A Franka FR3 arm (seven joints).
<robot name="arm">
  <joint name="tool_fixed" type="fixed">
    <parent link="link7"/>
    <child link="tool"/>
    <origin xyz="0 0 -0.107" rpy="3.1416 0 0"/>
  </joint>
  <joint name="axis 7" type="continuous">
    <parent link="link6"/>
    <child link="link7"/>
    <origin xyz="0.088 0 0"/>
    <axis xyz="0 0 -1"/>
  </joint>
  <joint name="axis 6" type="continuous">
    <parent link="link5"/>
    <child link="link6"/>
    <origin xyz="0 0 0"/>
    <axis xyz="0 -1 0"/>
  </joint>
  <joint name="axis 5" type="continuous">
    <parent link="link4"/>
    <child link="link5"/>
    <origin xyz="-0.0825 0 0.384"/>
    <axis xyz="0 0 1"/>
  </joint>
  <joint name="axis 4" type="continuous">
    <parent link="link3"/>
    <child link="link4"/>
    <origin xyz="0.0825 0 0"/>
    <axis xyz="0 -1 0"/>
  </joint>
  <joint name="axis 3" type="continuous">
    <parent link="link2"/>
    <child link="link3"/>
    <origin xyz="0 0 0.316"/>
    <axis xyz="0 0 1"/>
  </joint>
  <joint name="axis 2" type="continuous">
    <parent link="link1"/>
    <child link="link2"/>
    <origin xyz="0 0 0"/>
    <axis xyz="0 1 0"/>
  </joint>
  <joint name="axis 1" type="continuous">
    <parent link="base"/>
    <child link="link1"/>
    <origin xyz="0 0 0.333"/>
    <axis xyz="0 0 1"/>
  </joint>
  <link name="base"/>
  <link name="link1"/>
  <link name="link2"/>
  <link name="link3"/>
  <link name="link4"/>
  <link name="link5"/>
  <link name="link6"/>
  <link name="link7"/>
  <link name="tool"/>
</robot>
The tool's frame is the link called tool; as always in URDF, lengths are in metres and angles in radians. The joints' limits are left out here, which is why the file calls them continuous.
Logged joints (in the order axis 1, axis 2, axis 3, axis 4, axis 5, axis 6, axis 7), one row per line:
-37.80, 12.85, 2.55, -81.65, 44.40, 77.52, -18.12
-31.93, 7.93, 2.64, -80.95, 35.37, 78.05, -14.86
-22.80, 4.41, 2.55, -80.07, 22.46, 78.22, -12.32
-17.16, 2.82, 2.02, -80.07, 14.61, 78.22, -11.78
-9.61, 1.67, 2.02, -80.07, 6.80, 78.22, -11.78
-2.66, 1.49, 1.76, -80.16, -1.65, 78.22, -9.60
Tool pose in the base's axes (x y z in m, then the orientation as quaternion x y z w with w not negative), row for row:
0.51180, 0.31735, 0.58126, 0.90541, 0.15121, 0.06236, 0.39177
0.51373, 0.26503, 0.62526, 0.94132, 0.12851, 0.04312, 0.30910
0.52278, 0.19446, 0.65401, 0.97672, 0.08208, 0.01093, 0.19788
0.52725, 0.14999, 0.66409, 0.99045, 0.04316, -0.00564, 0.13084
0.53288, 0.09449, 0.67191, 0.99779, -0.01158, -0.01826, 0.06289
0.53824, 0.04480, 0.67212, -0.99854, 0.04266, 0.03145, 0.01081
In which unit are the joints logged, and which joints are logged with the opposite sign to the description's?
The joints are logged in degrees. Opposite sign: axis 1, axis 5, axis 7.
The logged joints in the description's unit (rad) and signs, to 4 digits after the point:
0.6597, 0.2243, 0.0445, -1.4251, -0.7749, 1.3530, 0.3163
0.5573, 0.1384, 0.0461, -1.4128, -0.6173, 1.3622, 0.2594
0.3979, 0.0770, 0.0445, -1.3975, -0.3920, 1.3652, 0.2150
0.2995, 0.0492, 0.0353, -1.3975, -0.2550, 1.3652, 0.2056
0.1677, 0.0291, 0.0353, -1.3975, -0.1187, 1.3652, 0.2056
0.0464, 0.0260, 0.0307, -1.3991, 0.0288, 1.3652, 0.1676

